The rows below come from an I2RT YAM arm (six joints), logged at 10 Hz.
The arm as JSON. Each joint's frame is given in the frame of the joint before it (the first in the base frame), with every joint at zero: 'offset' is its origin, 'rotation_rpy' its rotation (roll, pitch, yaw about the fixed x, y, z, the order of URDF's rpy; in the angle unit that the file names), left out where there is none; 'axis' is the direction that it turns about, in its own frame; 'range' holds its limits. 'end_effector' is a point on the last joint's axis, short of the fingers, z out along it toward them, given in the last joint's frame.
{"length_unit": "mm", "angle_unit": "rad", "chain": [
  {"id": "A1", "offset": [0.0, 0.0, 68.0], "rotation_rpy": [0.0, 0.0, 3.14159], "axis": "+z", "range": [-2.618, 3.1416]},
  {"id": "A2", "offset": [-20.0, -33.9, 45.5], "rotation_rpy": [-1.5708, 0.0, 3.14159], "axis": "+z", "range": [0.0, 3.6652]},
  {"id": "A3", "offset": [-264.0, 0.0, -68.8], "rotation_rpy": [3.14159, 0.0, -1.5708], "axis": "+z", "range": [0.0, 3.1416]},
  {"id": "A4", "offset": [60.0, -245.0, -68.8], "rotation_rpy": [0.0, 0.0, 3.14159], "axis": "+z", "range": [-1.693, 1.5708]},
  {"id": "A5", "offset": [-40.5, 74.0, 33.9], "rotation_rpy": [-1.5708, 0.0, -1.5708], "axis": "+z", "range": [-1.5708, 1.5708]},
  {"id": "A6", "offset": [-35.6, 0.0, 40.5], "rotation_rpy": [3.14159, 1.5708, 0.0], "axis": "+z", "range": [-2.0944, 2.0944]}
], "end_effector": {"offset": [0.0, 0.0, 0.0], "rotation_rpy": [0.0, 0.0, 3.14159]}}
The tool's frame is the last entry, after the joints.
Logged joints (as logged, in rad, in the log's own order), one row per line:
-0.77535, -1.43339, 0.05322, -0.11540, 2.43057, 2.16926
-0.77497, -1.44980, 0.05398, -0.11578, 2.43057, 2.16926
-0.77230, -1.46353, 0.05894, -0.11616, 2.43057, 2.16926
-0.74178, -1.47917, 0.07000, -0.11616, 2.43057, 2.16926
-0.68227, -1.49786, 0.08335, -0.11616, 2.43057, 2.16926
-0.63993, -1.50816, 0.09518, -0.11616, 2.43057, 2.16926
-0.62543, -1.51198, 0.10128, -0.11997, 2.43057, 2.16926
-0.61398, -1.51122, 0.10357, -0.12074, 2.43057, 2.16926
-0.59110, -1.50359, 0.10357, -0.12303, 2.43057, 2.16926
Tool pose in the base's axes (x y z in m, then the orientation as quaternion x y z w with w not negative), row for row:
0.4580, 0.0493, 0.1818, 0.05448, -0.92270, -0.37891, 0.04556
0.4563, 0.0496, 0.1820, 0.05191, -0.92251, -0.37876, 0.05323
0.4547, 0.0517, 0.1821, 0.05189, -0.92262, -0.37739, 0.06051
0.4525, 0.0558, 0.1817, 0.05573, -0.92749, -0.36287, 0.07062
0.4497, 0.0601, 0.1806, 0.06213, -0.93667, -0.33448, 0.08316
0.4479, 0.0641, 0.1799, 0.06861, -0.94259, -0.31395, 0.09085
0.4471, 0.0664, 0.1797, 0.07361, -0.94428, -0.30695, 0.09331
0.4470, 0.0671, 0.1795, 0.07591, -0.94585, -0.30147, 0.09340
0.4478, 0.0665, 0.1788, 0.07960, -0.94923, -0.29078, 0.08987
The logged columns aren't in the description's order. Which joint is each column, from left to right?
Columns, left to right: A5, A4, A1, A6, A2, A3.
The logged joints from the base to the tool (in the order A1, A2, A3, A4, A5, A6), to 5 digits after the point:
0.05322, 2.43057, 2.16926, -1.43339, -0.77535, -0.11540
0.05398, 2.43057, 2.16926, -1.44980, -0.77497, -0.11578
0.05894, 2.43057, 2.16926, -1.46353, -0.77230, -0.11616
0.07000, 2.43057, 2.16926, -1.47917, -0.74178, -0.11616
0.08335, 2.43057, 2.16926, -1.49786, -0.68227, -0.11616
0.09518, 2.43057, 2.16926, -1.50816, -0.63993, -0.11616
0.10128, 2.43057, 2.16926, -1.51198, -0.62543, -0.11997
0.10357, 2.43057, 2.16926, -1.51122, -0.61398, -0.12074
0.10357, 2.43057, 2.16926, -1.50359, -0.59110, -0.12303

